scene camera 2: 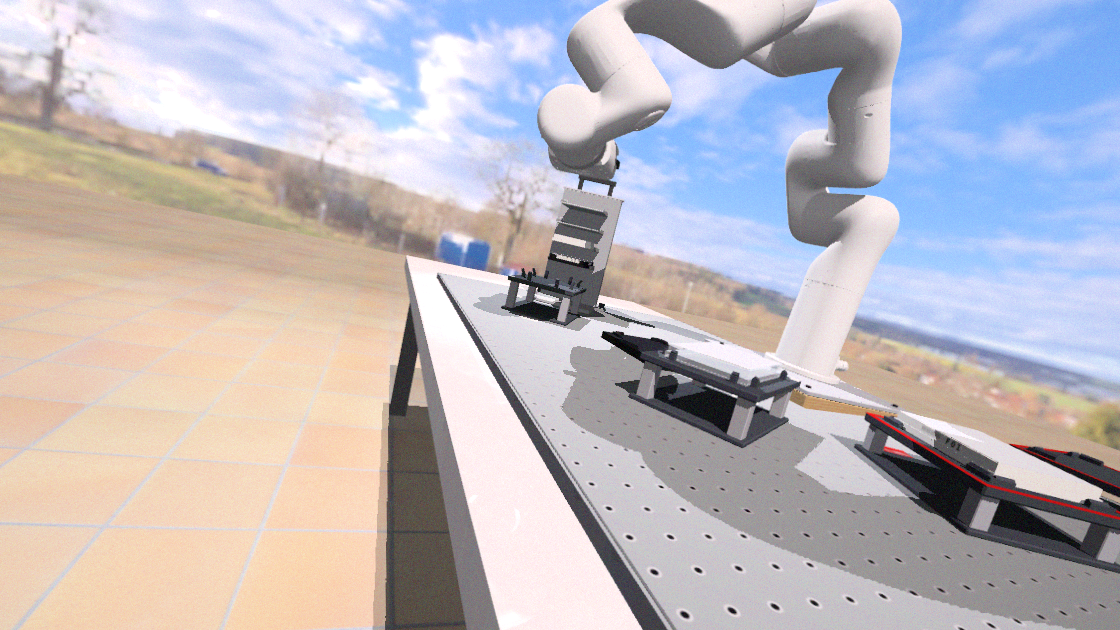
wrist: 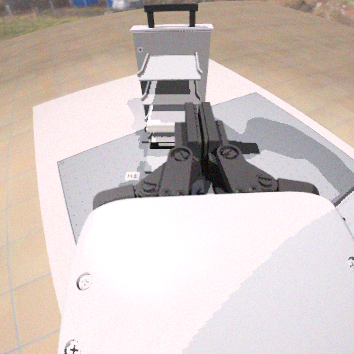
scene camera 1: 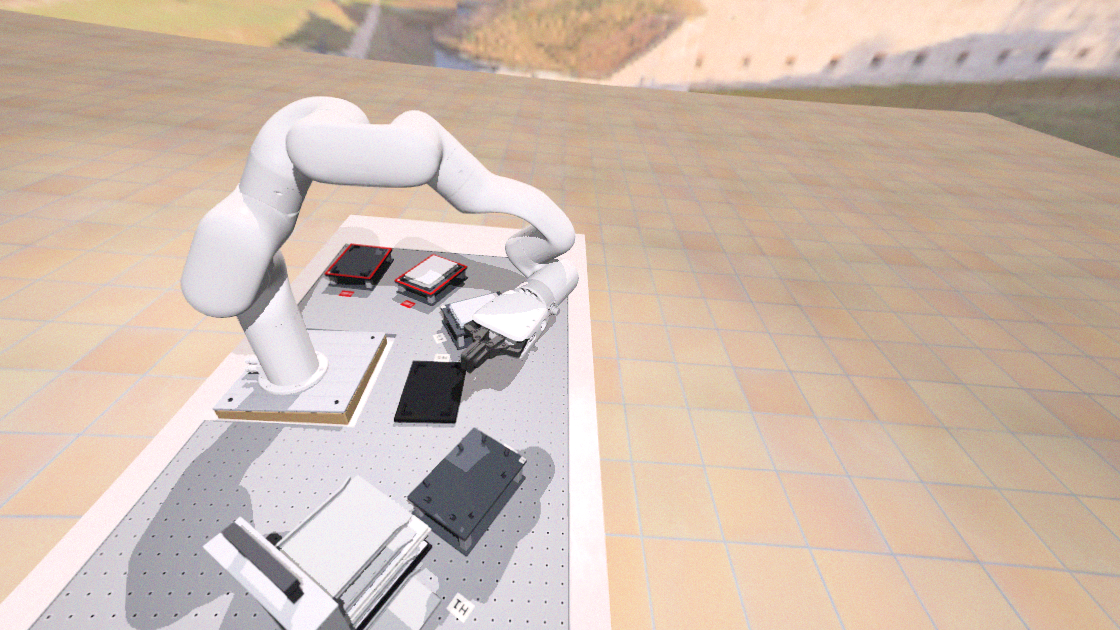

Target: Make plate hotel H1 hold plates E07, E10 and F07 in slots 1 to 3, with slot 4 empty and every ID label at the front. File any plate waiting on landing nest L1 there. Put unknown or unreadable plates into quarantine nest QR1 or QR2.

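Places are measured from the arm's base along level axes (x left, y back, z up), in metres.
Pixels of known places: gripper, fingertip midpoint: [wrist: 196,120] [scene camera 1: 465,364]; arm's base, link origin: [scene camera 2: 799,370] [scene camera 1: 295,373].
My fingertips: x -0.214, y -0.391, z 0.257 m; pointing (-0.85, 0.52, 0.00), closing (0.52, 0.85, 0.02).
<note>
For each thing: its middle in the pictures, then the offset to it from my fingertips. "spot": a spot on its surface instead.
- Plate hotel H1, body centre: [scene camera 1: 335,583] [wrist: 172,93] [scene camera 2: 580,240] dx -0.240, dy +0.123, dz -0.123 m
- dark nest, body centre: [scene camera 2: 720,384] [scene camera 1: 479,317] dx +0.409, dy +0.028, dz -0.247 m
- red-edged quarantine nest, body centre: [scene camera 2: 974,476] [scene camera 1: 432,278] dx +0.584, dy +0.177, dz -0.254 m
- red-edged nest, body centre: [scene camera 1: 361,265] dx +0.630, dy +0.383, dz -0.254 m
- empty dark raised nest, body centre: [scene camera 1: 470,484] [scene camera 2: 547,293] dx -0.048, dy -0.004, dz -0.239 m
- flat black pad, surface spot: [scene camera 1: 430,391] spot: dx +0.178, dy +0.108, dz -0.265 m
- hotel's black top handle, surface spot: [wrist: 170,7] spot: dx -0.267, dy +0.141, dz +0.025 m
Plate hotel H1 [scene camera 1: 309,615] [scene camera 2: 610,235] [wrist: 170,40] stands upright; its upper shelves look empty. Low in it a white plate [scene camera 2: 573,241] [wrist: 161,127] shows, with a dark layer beneath; ID labels are unreadable. My gripper [scene camera 1: 468,362] [wrist: 196,120] is shut and empty, pointing level towards the hotel's open front from some distance; the arm hides it in scene camera 2. A white plate [scene camera 1: 462,309] [scene camera 2: 728,360] lies on a dark nest [scene camera 2: 740,419], probably L1. Another white plate [scene camera 1: 433,271] [scene camera 2: 1026,462] rests on a red-edged quarantine nest [scene camera 2: 977,509]. The other red-edged nest [scene camera 1: 359,262] is empty.
An empty dark raised nest [scene camera 1: 469,485] [scene camera 2: 540,283] stands near the hotel. A flat black pad [scene camera 1: 430,391] lies between it and the plate-bearing nest. The arm's base plate [scene camera 1: 344,376] is beside the pad. The hotel's black top handle [wrist: 170,7] rises above it.
</note>
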